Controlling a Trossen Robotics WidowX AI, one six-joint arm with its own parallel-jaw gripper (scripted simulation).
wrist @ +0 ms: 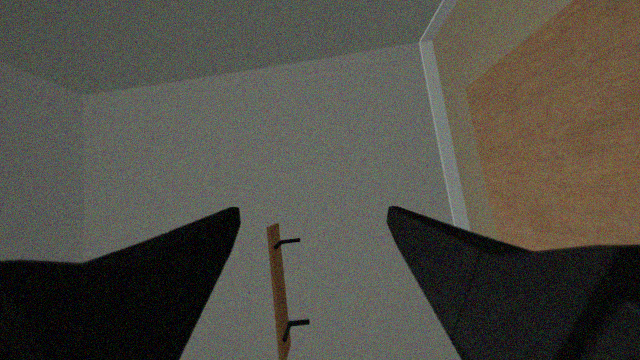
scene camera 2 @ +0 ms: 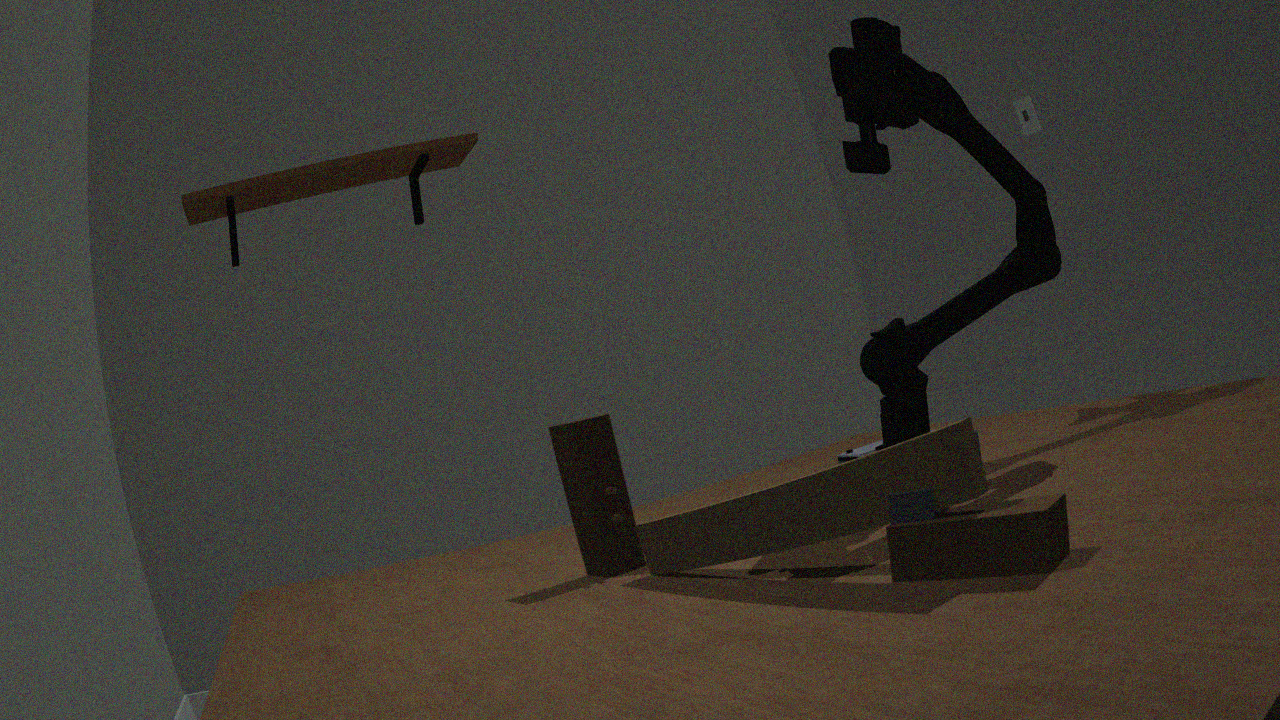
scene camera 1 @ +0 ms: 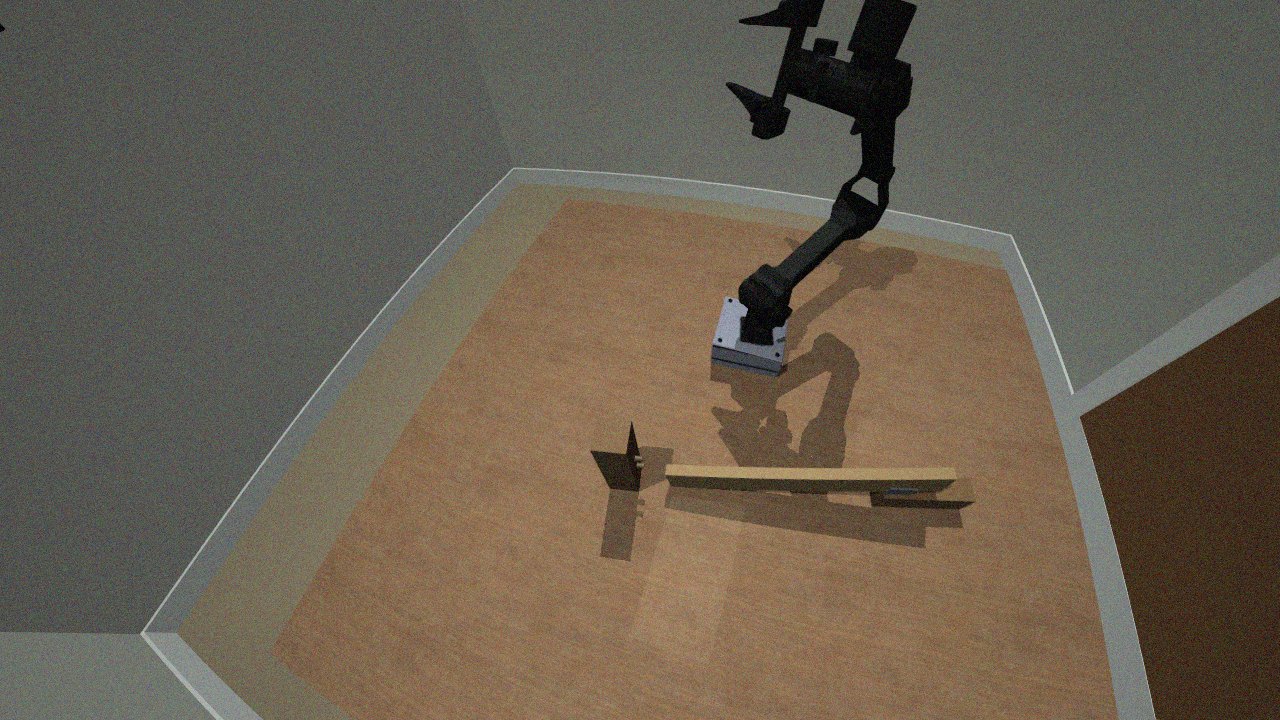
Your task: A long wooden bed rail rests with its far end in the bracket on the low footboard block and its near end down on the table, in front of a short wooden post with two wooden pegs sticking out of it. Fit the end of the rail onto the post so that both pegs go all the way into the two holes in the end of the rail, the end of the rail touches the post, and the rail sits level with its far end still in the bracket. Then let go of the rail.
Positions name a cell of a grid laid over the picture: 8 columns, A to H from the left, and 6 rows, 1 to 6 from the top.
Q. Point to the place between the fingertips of my gripper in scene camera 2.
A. At F2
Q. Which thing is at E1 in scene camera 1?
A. My gripper.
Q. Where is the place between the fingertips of my gripper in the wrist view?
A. D4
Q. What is my gripper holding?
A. Nothing.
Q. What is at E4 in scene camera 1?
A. A wooden bed rail.
